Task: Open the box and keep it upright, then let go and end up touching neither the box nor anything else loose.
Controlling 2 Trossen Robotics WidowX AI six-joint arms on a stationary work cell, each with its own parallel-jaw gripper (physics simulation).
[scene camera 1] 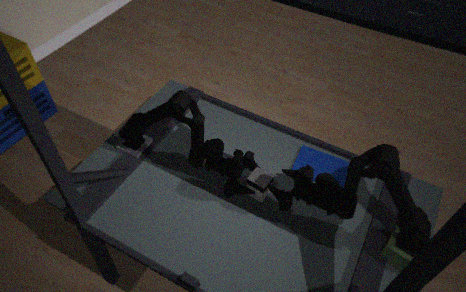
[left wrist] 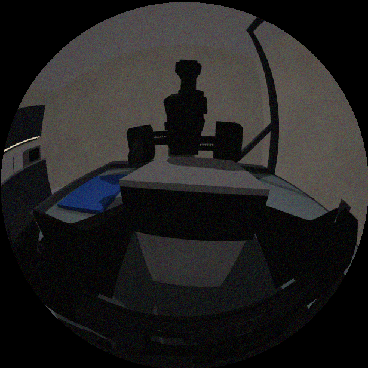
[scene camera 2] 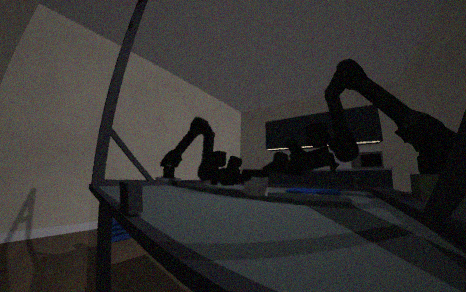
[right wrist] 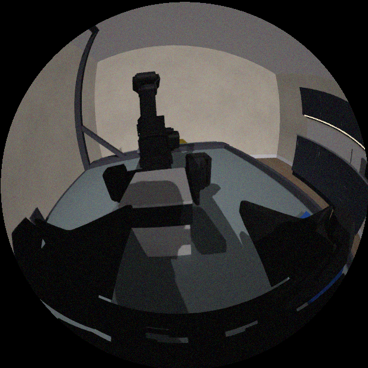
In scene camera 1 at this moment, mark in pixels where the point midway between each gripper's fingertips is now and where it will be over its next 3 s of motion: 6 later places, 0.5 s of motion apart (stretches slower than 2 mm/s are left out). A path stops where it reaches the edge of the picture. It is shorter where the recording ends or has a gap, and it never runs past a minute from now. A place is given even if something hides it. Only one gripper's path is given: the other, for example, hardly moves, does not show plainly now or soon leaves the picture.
My right gripper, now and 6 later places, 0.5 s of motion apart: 275,178; 270,175; 269,175; 268,179; 269,178; 272,159; 276,151
